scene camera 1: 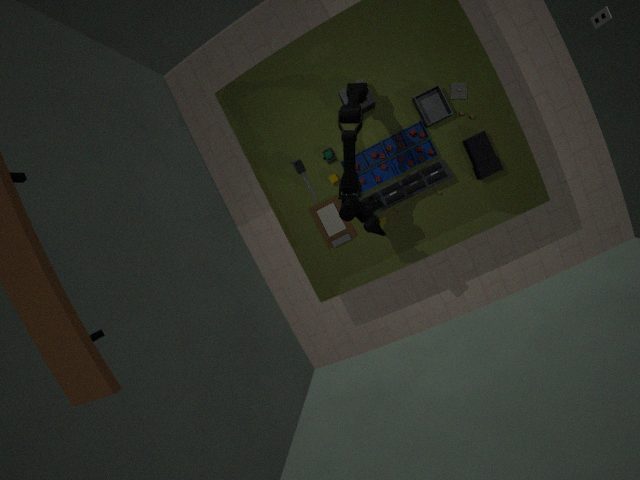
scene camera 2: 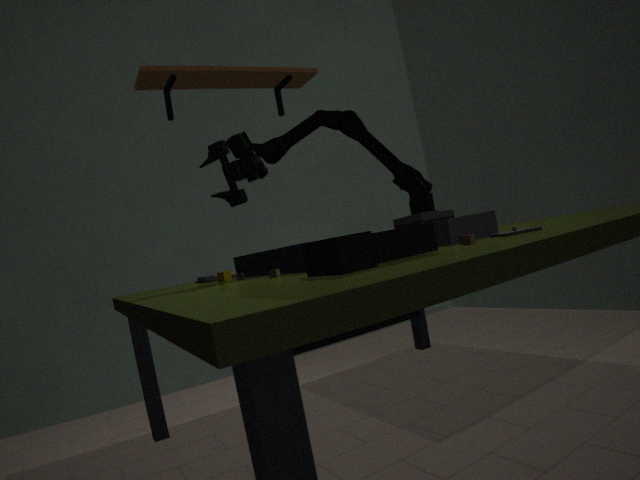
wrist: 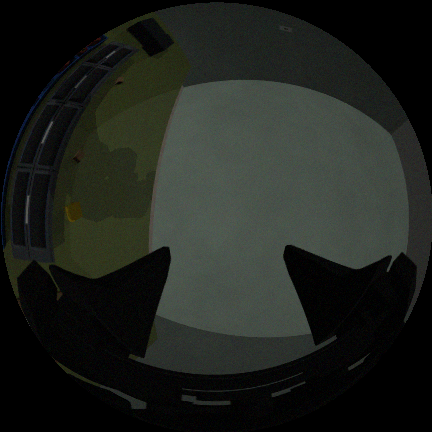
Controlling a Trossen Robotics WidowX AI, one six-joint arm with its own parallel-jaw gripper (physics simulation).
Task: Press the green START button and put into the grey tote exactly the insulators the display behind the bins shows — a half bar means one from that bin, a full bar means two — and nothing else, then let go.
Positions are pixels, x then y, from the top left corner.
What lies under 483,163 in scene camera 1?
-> A black box.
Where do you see a black box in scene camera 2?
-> At 341,255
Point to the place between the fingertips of my gripper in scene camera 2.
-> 205,181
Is my gripper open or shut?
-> Open.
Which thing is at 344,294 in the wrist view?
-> My gripper.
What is my gripper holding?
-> Nothing.
